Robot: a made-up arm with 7 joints.
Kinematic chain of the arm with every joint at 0, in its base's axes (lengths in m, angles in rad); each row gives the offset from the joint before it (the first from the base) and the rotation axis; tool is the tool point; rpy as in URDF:
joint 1: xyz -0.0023 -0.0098 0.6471 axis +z
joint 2: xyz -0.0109 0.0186 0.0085 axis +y
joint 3: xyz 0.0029 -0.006 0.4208 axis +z
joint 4: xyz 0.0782 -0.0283 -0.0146 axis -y
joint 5: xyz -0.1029 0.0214 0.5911 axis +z
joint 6: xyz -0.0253 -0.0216 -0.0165 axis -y
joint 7: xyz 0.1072 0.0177 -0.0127 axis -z
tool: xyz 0.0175 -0.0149 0.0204 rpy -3.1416 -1.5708 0
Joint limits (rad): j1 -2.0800..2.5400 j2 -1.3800..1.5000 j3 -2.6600..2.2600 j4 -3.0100..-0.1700 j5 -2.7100..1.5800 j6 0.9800..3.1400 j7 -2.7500..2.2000
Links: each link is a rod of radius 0.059 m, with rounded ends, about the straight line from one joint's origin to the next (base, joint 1, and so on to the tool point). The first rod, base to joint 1, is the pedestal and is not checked.
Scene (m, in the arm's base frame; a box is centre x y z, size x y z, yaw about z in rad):
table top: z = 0
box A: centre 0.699 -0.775 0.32 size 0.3 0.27 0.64 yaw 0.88
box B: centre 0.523 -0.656 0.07 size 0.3 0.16 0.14 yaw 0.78
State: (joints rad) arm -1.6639 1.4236 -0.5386 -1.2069 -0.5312 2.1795 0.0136
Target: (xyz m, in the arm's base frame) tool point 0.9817 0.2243 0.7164
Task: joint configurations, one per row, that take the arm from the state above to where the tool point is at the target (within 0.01 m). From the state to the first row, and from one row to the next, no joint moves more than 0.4 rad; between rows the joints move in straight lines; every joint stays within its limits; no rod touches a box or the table.
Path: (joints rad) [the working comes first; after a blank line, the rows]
Joints at the target: -0.1697 0.8667 0.5257 -1.3348 -0.7005 2.2794 -0.0143
Straight joint move there: touches box A.

1: -1.4104 1.0675 -0.3106 -1.2983 -0.6701 2.0920 0.0719
2: -1.1569 0.7114 -0.0826 -1.3897 -0.8091 2.0045 0.1301
3: -0.9033 0.3554 0.1454 -1.4811 -0.9480 1.9171 0.1884
4: -0.6498 -0.0007 0.3734 -1.5725 -1.0869 1.8296 0.2467
5: -0.3963 -0.3568 0.6014 -1.6639 -1.2258 1.7421 0.3050
6: -0.1428 -0.7129 0.8294 -1.7553 -1.3648 1.6546 0.3632
7: -0.3371 -0.3182 0.8114 -1.7709 -1.2752 1.7835 0.2485
8: -0.5315 0.0765 0.7934 -1.7865 -1.1856 1.9124 0.1337
9: -0.7258 0.4712 0.7754 -1.8021 -1.0960 2.0413 0.0190
10: -0.9201 0.8659 0.7574 -1.8177 -1.0064 2.1702 -0.0958
11: -1.1145 1.2606 0.7394 -1.8332 -0.9168 2.2991 -0.2105
12: -0.7996 1.1293 0.6682 -1.6671 -0.8447 2.2925 -0.1451
13: -0.4846 0.9980 0.5969 -1.5010 -0.7726 2.2859 -0.0797
14: -0.1697 0.8667 0.5257 -1.3348 -0.7005 2.2794 -0.0143

